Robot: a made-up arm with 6 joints. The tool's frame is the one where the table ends. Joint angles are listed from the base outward.
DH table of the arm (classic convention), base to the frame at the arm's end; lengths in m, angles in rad. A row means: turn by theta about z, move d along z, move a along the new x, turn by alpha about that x. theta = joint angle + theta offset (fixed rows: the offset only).
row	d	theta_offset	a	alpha
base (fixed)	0	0.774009	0.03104	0
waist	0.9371	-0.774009	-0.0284	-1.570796
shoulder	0	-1.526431	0.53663	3.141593
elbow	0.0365	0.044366	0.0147	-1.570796
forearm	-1.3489	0	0.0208	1.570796
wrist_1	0.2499	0	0.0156	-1.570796
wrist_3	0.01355	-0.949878	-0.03	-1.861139
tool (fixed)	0.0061	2.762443	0	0
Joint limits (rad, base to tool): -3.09..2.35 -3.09..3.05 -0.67..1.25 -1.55..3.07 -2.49..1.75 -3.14..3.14
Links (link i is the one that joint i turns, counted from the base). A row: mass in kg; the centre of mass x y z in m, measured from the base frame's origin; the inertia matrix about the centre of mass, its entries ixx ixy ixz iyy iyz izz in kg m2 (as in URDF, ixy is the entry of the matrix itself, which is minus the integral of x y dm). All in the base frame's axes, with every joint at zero. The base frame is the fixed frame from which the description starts. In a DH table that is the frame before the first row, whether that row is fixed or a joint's. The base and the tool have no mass.
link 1: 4.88; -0.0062 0.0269 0.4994; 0.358 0 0.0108 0.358 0 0.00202
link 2: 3.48; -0.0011 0.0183 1.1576; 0.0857 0 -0.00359 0.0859 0 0.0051
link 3: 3.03; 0.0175 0.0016 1.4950; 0.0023 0 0 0.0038 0 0.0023
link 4: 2.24; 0.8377 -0.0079 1.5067; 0.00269 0 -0.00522 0.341 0 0.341
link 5: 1.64; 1.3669 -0.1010 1.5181; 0.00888 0 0 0.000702 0.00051 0.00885
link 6: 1.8; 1.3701 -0.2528 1.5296; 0.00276 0 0 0.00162 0 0.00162
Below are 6 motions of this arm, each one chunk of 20 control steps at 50 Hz.
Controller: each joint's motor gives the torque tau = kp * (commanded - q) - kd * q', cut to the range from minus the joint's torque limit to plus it. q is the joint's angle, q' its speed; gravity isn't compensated. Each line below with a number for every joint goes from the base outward.
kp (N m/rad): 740 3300 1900 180 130 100
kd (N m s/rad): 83 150 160 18 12 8.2
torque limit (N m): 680 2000 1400 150 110 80
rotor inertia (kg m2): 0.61 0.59 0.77 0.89 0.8 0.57
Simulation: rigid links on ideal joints. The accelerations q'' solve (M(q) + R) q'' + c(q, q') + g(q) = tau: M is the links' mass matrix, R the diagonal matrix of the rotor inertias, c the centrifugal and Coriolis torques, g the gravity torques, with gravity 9.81 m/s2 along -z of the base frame. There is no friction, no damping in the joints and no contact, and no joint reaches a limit. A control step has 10 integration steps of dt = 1/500 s. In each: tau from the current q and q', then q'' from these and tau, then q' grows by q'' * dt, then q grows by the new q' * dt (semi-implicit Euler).
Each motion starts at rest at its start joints. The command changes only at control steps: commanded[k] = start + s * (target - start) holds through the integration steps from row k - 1 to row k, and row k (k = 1, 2, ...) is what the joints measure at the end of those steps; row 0 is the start. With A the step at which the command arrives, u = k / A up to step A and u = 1 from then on. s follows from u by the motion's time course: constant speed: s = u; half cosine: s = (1 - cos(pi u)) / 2; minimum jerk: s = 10 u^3 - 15 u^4 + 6 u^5; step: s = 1 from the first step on.
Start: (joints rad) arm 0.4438 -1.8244 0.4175 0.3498 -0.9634 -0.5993
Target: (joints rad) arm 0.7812 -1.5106 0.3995 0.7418 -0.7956 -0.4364
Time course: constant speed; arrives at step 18
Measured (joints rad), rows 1 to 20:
1: 0.4441 -1.8243 0.4185 0.3508 -0.9630 -0.5989
2: 0.4452 -1.8228 0.4218 0.3544 -0.9618 -0.5978
3: 0.4474 -1.8191 0.4272 0.3618 -0.9592 -0.5956
4: 0.4509 -1.8131 0.4337 0.3735 -0.9553 -0.5921
5: 0.4558 -1.8049 0.4403 0.3891 -0.9500 -0.5875
6: 0.4622 -1.7946 0.4465 0.4083 -0.9434 -0.5817
7: 0.4701 -1.7823 0.4518 0.4303 -0.9356 -0.5748
8: 0.4797 -1.7682 0.4560 0.4542 -0.9268 -0.5671
9: 0.4909 -1.7525 0.4588 0.4792 -0.9174 -0.5586
10: 0.5038 -1.7354 0.4604 0.5047 -0.9074 -0.5495
11: 0.5182 -1.7170 0.4607 0.5300 -0.8971 -0.5399
12: 0.5342 -1.6978 0.4599 0.5547 -0.8866 -0.5301
13: 0.5518 -1.6778 0.4580 0.5785 -0.8762 -0.5201
14: 0.5708 -1.6573 0.4552 0.6012 -0.8659 -0.5100
15: 0.5911 -1.6365 0.4518 0.6228 -0.8558 -0.4999
16: 0.6127 -1.6156 0.4478 0.6432 -0.8459 -0.4899
17: 0.6354 -1.5947 0.4436 0.6626 -0.8362 -0.4800
18: 0.6589 -1.5741 0.4391 0.6811 -0.8268 -0.4702
19: 0.6829 -1.5555 0.4329 0.6978 -0.8180 -0.4608
20: 0.7063 -1.5401 0.4248 0.7111 -0.8103 -0.4523

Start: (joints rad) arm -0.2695 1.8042 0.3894 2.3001 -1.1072 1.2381
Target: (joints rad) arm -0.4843 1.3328 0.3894 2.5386 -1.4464 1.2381
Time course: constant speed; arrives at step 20
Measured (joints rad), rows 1 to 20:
1: -0.2699 1.8033 0.3883 2.3007 -1.1078 1.2380
2: -0.2711 1.7996 0.3844 2.3030 -1.1096 1.2379
3: -0.2734 1.7922 0.3782 2.3079 -1.1133 1.2375
4: -0.2767 1.7814 0.3710 2.3156 -1.1190 1.2371
5: -0.2812 1.7672 0.3639 2.3258 -1.1269 1.2365
6: -0.2865 1.7502 0.3577 2.3382 -1.1368 1.2359
7: -0.2927 1.7305 0.3527 2.3521 -1.1486 1.2354
8: -0.2997 1.7086 0.3494 2.3668 -1.1621 1.2348
9: -0.3072 1.6848 0.3478 2.3818 -1.1770 1.2344
10: -0.3152 1.6596 0.3477 2.3964 -1.1932 1.2340
11: -0.3237 1.6332 0.3490 2.4104 -1.2103 1.2338
12: -0.3325 1.6060 0.3514 2.4235 -1.2280 1.2337
13: -0.3417 1.5784 0.3547 2.4355 -1.2463 1.2337
14: -0.3512 1.5507 0.3586 2.4465 -1.2649 1.2339
15: -0.3610 1.5230 0.3628 2.4566 -1.2836 1.2341
16: -0.3710 1.4956 0.3670 2.4659 -1.3023 1.2344
17: -0.3813 1.4686 0.3710 2.4745 -1.3210 1.2348
18: -0.3919 1.4422 0.3746 2.4829 -1.3395 1.2351
19: -0.4026 1.4164 0.3777 2.4912 -1.3578 1.2355
20: -0.4136 1.3912 0.3803 2.4995 -1.3759 1.2359

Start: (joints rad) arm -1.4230 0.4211 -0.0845 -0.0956 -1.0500 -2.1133
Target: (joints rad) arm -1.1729 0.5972 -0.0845 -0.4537 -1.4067 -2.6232
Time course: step
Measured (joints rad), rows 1 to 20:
1: -1.4196 0.4427 -0.0676 -0.1059 -1.0609 -2.1314
2: -1.4100 0.4772 -0.0485 -0.1285 -1.0874 -2.1752
3: -1.3950 0.5112 -0.0395 -0.1588 -1.1243 -2.2351
4: -1.3758 0.5421 -0.0404 -0.1947 -1.1671 -2.3035
5: -1.3534 0.5694 -0.0483 -0.2344 -1.2121 -2.3741
6: -1.3289 0.5931 -0.0608 -0.2760 -1.2564 -2.4419
7: -1.3032 0.6130 -0.0756 -0.3181 -1.2978 -2.5035
8: -1.2774 0.6292 -0.0911 -0.3591 -1.3350 -2.5567
9: -1.2523 0.6416 -0.1060 -0.3979 -1.3670 -2.6004
10: -1.2287 0.6502 -0.1192 -0.4334 -1.3934 -2.6344
11: -1.2073 0.6555 -0.1301 -0.4648 -1.4142 -2.6589
12: -1.1887 0.6579 -0.1383 -0.4913 -1.4297 -2.6750
13: -1.1729 0.6577 -0.1438 -0.5126 -1.4404 -2.6838
14: -1.1602 0.6556 -0.1465 -0.5287 -1.4469 -2.6865
15: -1.1503 0.6521 -0.1468 -0.5397 -1.4499 -2.6846
16: -1.1431 0.6476 -0.1451 -0.5458 -1.4501 -2.6794
17: -1.1382 0.6426 -0.1417 -0.5476 -1.4481 -2.6719
18: -1.1354 0.6374 -0.1372 -0.5457 -1.4445 -2.6633
19: -1.1343 0.6323 -0.1320 -0.5409 -1.4400 -2.6542
20: -1.1345 0.6276 -0.1265 -0.5338 -1.4350 -2.6455

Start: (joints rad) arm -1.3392 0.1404 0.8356 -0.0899 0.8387 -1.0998
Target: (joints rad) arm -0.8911 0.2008 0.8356 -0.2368 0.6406 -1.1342
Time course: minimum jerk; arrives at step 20
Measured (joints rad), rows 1 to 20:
1: -1.3393 0.1406 0.8348 -0.0900 0.8388 -1.0998
2: -1.3395 0.1417 0.8334 -0.0905 0.8390 -1.0998
3: -1.3394 0.1436 0.8317 -0.0915 0.8391 -1.0999
4: -1.3386 0.1462 0.8298 -0.0933 0.8389 -1.1000
5: -1.3365 0.1494 0.8280 -0.0960 0.8380 -1.1004
6: -1.3326 0.1532 0.8261 -0.0999 0.8361 -1.1010
7: -1.3261 0.1575 0.8245 -0.1049 0.8328 -1.1018
8: -1.3166 0.1622 0.8231 -0.1113 0.8278 -1.1031
9: -1.3037 0.1674 0.8218 -0.1191 0.8208 -1.1047
10: -1.2871 0.1730 0.8208 -0.1282 0.8117 -1.1068
11: -1.2667 0.1789 0.8198 -0.1386 0.8006 -1.1092
12: -1.2427 0.1851 0.8188 -0.1500 0.7876 -1.1120
13: -1.2154 0.1915 0.8176 -0.1622 0.7729 -1.1150
14: -1.1855 0.1980 0.8162 -0.1751 0.7570 -1.1181
15: -1.1534 0.2046 0.8145 -0.1883 0.7403 -1.1214
16: -1.1202 0.2109 0.8124 -0.2016 0.7234 -1.1245
17: -1.0866 0.2169 0.8099 -0.2147 0.7069 -1.1274
18: -1.0534 0.2225 0.8070 -0.2273 0.6914 -1.1300
19: -1.0216 0.2274 0.8040 -0.2390 0.6774 -1.1323
20: -0.9917 0.2315 0.8008 -0.2498 0.6652 -1.1341

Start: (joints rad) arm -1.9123 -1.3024 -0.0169 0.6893 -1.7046 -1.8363
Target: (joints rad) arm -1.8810 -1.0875 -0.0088 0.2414 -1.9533 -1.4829
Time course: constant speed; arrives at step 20
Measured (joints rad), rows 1 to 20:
1: -1.9123 -1.3029 -0.0175 0.6884 -1.7050 -1.8357
2: -1.9123 -1.3022 -0.0172 0.6855 -1.7065 -1.8337
3: -1.9124 -1.2995 -0.0155 0.6802 -1.7094 -1.8297
4: -1.9125 -1.2947 -0.0130 0.6726 -1.7137 -1.8234
5: -1.9124 -1.2881 -0.0102 0.6625 -1.7196 -1.8146
6: -1.9123 -1.2800 -0.0077 0.6502 -1.7270 -1.8035
7: -1.9119 -1.2706 -0.0057 0.6356 -1.7358 -1.7903
8: -1.9113 -1.2602 -0.0043 0.6190 -1.7458 -1.7751
9: -1.9104 -1.2489 -0.0036 0.6006 -1.7569 -1.7584
10: -1.9092 -1.2370 -0.0037 0.5805 -1.7689 -1.7404
11: -1.9078 -1.2245 -0.0044 0.5590 -1.7815 -1.7215
12: -1.9061 -1.2117 -0.0056 0.5363 -1.7947 -1.7019
13: -1.9043 -1.1987 -0.0072 0.5126 -1.8082 -1.6820
14: -1.9023 -1.1857 -0.0092 0.4881 -1.8220 -1.6619
15: -1.9002 -1.1726 -0.0114 0.4630 -1.8360 -1.6419
16: -1.8980 -1.1597 -0.0136 0.4375 -1.8499 -1.6220
17: -1.8958 -1.1470 -0.0158 0.4117 -1.8638 -1.6023
18: -1.8936 -1.1345 -0.0179 0.3859 -1.8777 -1.5829
19: -1.8914 -1.1222 -0.0198 0.3601 -1.8914 -1.5639
20: -1.8893 -1.1103 -0.0215 0.3345 -1.9049 -1.5452

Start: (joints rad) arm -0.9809 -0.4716 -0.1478 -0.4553 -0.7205 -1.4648
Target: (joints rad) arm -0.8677 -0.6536 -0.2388 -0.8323 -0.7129 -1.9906
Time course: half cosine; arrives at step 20
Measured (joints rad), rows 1 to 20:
1: -0.9809 -0.4721 -0.1495 -0.4556 -0.7205 -1.4649
2: -0.9809 -0.4726 -0.1529 -0.4569 -0.7205 -1.4656
3: -0.9808 -0.4733 -0.1574 -0.4597 -0.7205 -1.4674
4: -0.9804 -0.4748 -0.1631 -0.4647 -0.7205 -1.4712
5: -0.9794 -0.4776 -0.1699 -0.4724 -0.7206 -1.4777
6: -0.9778 -0.4822 -0.1775 -0.4830 -0.7208 -1.4878
7: -0.9754 -0.4886 -0.1856 -0.4967 -0.7209 -1.5019
8: -0.9721 -0.4970 -0.1941 -0.5136 -0.7211 -1.5204
9: -0.9680 -0.5072 -0.2027 -0.5335 -0.7212 -1.5435
10: -0.9631 -0.5192 -0.2110 -0.5560 -0.7212 -1.5712
11: -0.9574 -0.5325 -0.2188 -0.5807 -0.7211 -1.6030
12: -0.9509 -0.5468 -0.2261 -0.6070 -0.7209 -1.6386
13: -0.9439 -0.5616 -0.2326 -0.6344 -0.7206 -1.6771
14: -0.9363 -0.5766 -0.2383 -0.6623 -0.7201 -1.7177
15: -0.9284 -0.5911 -0.2432 -0.6900 -0.7196 -1.7594
16: -0.9204 -0.6048 -0.2472 -0.7169 -0.7189 -1.8011
17: -0.9124 -0.6173 -0.2504 -0.7425 -0.7181 -1.8416
18: -0.9047 -0.6281 -0.2528 -0.7663 -0.7173 -1.8800
19: -0.8974 -0.6370 -0.2545 -0.7877 -0.7165 -1.9152
20: -0.8907 -0.6437 -0.2554 -0.8063 -0.7157 -1.9461

